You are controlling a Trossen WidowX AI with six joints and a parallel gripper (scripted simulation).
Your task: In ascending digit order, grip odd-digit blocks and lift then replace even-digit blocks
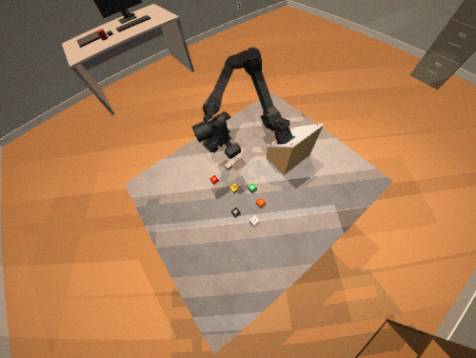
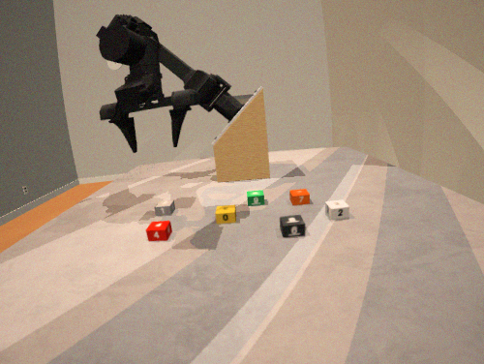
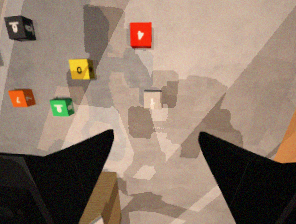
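My gripper tip is 13 cm to the right of the yellow block, 11 cm above it and 6 cm short of it. Also, from my gripper tip: green block 18 cm to the left, 11 cm below, 1 cm behind; then red block 11 cm below, 11 cm ahead, 2 cm to the left; then grey block 11 cm below, 1 cm ahead.
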